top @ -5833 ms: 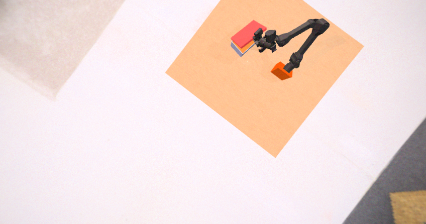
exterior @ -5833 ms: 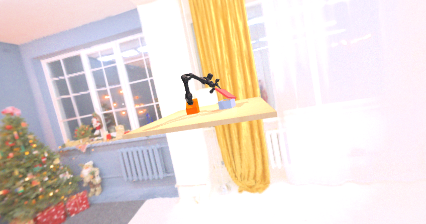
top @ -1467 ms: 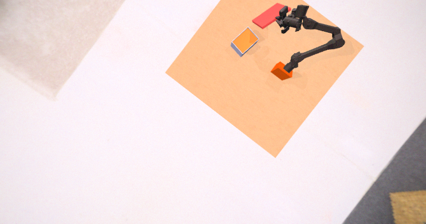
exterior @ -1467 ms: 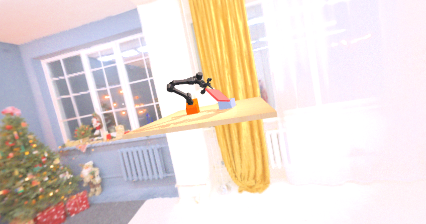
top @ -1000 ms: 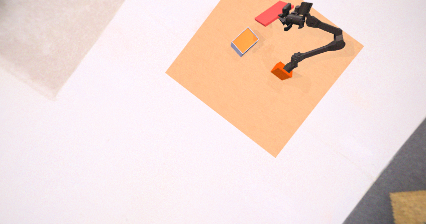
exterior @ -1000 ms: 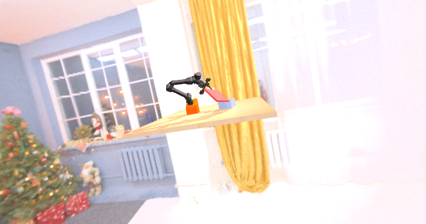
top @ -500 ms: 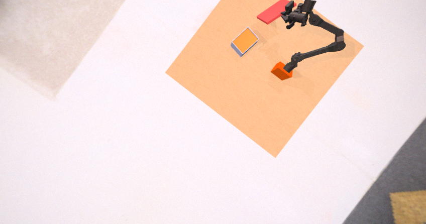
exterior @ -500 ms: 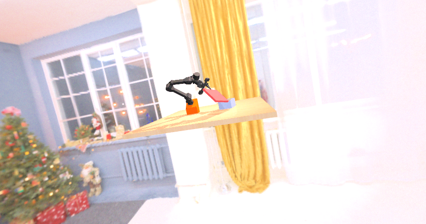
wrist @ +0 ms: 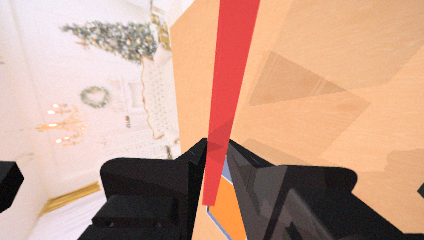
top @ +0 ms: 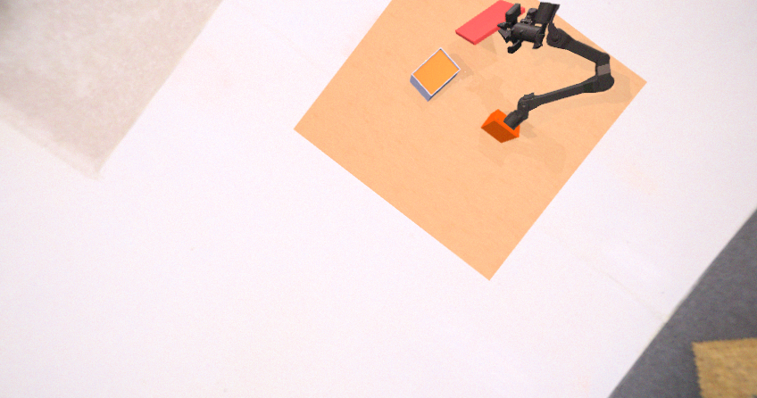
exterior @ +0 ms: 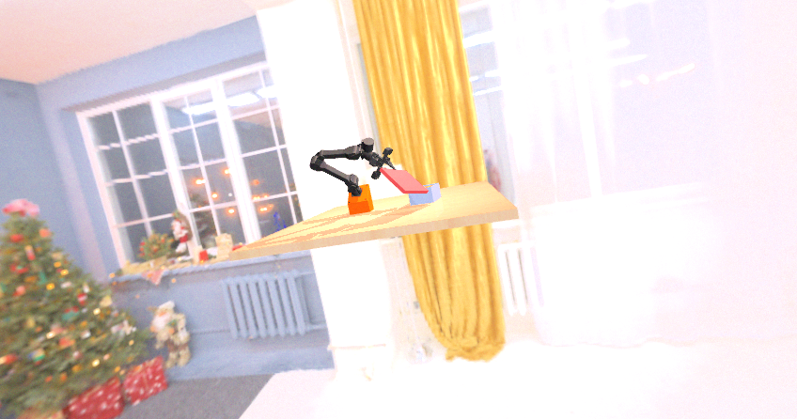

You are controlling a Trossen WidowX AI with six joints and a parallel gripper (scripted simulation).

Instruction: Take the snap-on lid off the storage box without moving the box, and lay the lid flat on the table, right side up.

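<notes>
My gripper tip is now 60 mm short of the red lid, 60 mm above it and 30 mm to the left of it. The rest, counted from my gripper tip: storage box: 270 mm to the left, 170 mm below, 80 mm ahead.
</notes>
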